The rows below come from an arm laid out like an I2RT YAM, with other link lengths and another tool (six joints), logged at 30 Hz.
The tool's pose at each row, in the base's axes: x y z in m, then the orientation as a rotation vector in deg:
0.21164, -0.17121, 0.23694, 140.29, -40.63, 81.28
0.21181, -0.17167, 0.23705, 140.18, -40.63, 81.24
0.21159, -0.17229, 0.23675, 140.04, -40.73, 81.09
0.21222, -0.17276, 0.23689, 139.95, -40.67, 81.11
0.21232, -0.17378, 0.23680, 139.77, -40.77, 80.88
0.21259, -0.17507, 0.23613, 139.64, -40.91, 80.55
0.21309, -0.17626, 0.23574, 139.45, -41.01, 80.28
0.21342, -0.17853, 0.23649, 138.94, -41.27, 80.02
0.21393, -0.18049, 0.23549, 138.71, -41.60, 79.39
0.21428, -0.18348, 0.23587, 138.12, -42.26, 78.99
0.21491, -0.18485, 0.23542, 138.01, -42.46, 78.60
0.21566, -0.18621, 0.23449, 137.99, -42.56, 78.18
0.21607, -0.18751, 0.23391, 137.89, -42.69, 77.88
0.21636, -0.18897, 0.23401, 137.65, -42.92, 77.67
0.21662, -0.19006, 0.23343, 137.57, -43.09, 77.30
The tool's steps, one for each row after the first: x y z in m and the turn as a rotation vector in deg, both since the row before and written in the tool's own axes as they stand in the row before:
0.00030, 0.00030, 0.00027, -0.10, 0.04, -0.04
-0.00017, 0.00066, 0.00025, -0.20, -0.01, -0.01
0.00052, 0.00007, 0.00060, -0.05, 0.06, -0.05
0.00026, 0.00083, 0.00055, -0.27, -0.03, -0.04
-0.00009, 0.00099, 0.00110, -0.29, -0.10, -0.03
0.00022, 0.00077, 0.00109, -0.30, -0.04, -0.05
0.00145, 0.00173, 0.00086, -0.55, 0.11, 0.00
-0.00008, 0.00141, 0.00176, -0.55, -0.22, -0.01
0.00135, 0.00232, 0.00142, -0.74, 0.02, 0.22
0.00028, 0.00081, 0.00132, -0.32, -0.15, 0.00
-0.00008, 0.00073, 0.00165, -0.25, -0.20, -0.06
0.00006, 0.00086, 0.00121, -0.25, -0.11, -0.02
0.00064, 0.00105, 0.00085, -0.32, -0.01, 0.05
-0.00006, 0.00076, 0.00101, -0.28, -0.16, -0.01

